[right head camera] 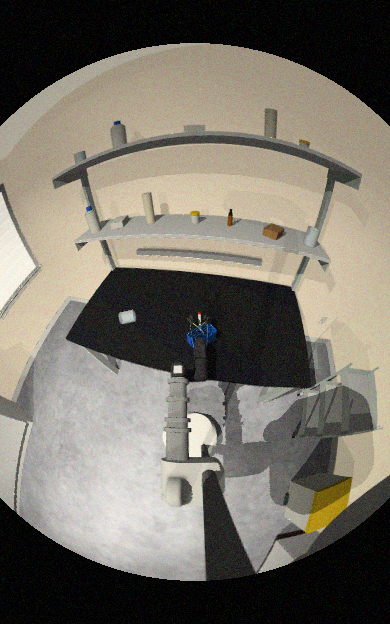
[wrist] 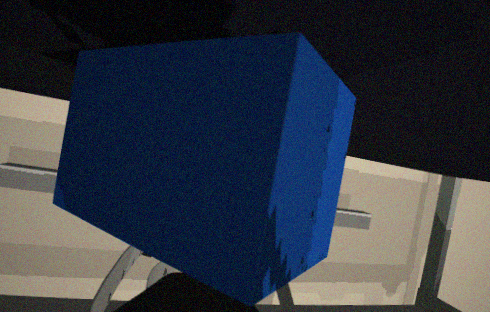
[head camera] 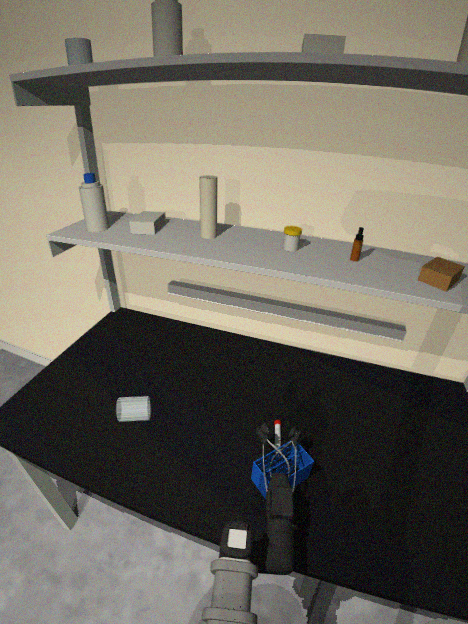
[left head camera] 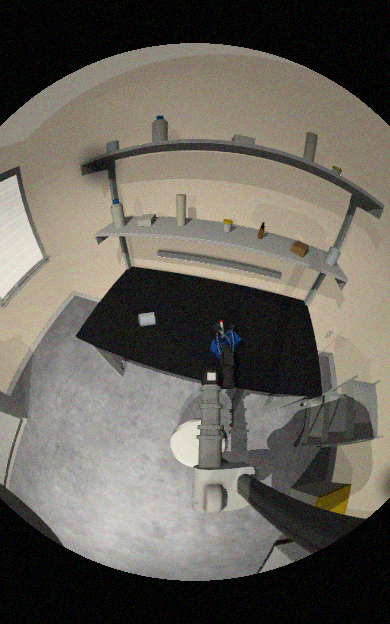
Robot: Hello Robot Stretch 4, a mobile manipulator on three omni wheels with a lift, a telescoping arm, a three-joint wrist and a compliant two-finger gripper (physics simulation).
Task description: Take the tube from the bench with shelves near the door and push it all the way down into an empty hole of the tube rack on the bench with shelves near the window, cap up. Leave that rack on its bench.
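The tube, white with a red cap, is upright, cap up, at the far side of the blue tube rack. Its lower end is hidden there, so its depth cannot be told. The rack stands on the black bench below the shelves. My gripper reaches over the rack and is open, its fingertips apart on either side of the tube. In the wrist view the rack fills the middle and hides the fingertips.
A clear cylindrical container lies on its side at the bench's left. A rail runs along the wall under the lower shelf, which holds bottles and boxes. A yellow-sided box is on the floor at right.
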